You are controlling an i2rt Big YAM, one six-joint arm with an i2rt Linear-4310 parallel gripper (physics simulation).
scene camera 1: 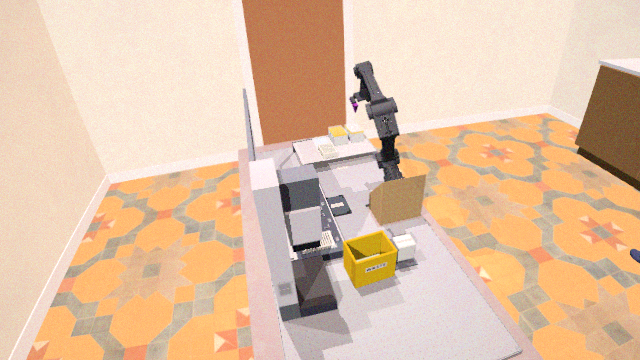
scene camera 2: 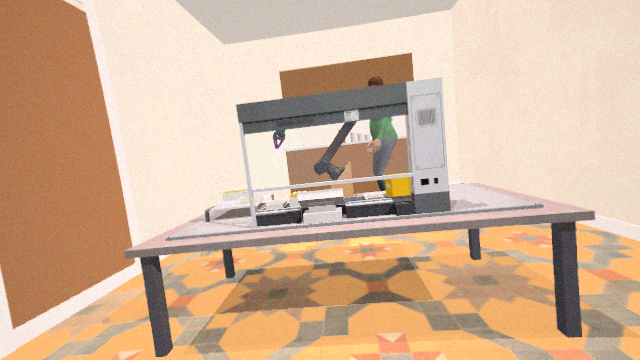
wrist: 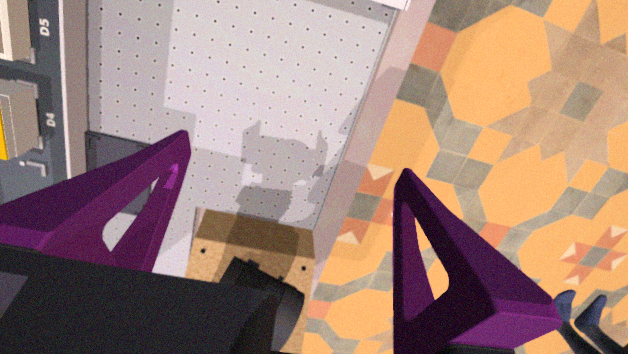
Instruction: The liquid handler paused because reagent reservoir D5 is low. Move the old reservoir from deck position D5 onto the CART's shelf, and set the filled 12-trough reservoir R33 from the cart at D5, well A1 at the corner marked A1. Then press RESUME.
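Pixels of known places: gripper, fingertip midpoint: (scene camera 1: 363, 109) (scene camera 2: 276, 148) (wrist: 296, 159); arm's base, origin of the base link: (scene camera 1: 395, 184).
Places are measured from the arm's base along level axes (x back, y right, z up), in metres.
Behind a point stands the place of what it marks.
My gripper (scene camera 1: 355, 106) @(x -0.069, y 0.375, z 0.219 m) (scene camera 2: 278, 140) @(x -0.069, y 0.375, z 0.219 m) (wrist: 296, 159) @(x -0.069, y 0.375, z 0.219 m) is open and empty, high above the table. The old reservoir (wrist: 15, 30) @(x -0.383, y 0.274, z -0.071 m) at D5 shows in part at the wrist view's upper left corner, left of the fingers; scene camera 1's view of it is blocked by the liquid handler (scene camera 1: 272, 225) @(x -0.499, y -0.531, z 0.289 m) (scene camera 2: 322, 100) @(x -0.598, y -0.054, z 0.377 m). The cart (scene camera 1: 350, 151) @(x -0.118, y 0.496, z -0.083 m) stands at the table's far end by the door. A cream troughed reservoir (scene camera 1: 327, 150) @(x -0.255, y 0.485, z -0.056 m) lies on its top; its label is too small to read. The RESUME button cannot be made out.
A grey and yellow box (wrist: 17, 122) @(x -0.366, y 0.163, z -0.056 m) sits at D4. A yellow-topped box (scene camera 1: 338, 132) @(x -0.169, y 0.621, z -0.012 m) stands on the cart. A dark plate (scene camera 1: 339, 205) @(x -0.248, y 0.067, z -0.137 m), a yellow waste bin (scene camera 1: 357, 275) @(x -0.253, y -0.427, z -0.073 m) (scene camera 2: 398, 186) @(x -0.279, y -0.345, z -0.058 m) and a white box (scene camera 1: 404, 247) @(x -0.061, y -0.349, z -0.043 m) stand before the handler. A brown panel (scene camera 1: 400, 200) @(x 0.006, y -0.074, z -0.036 m) stands near the arm's base.
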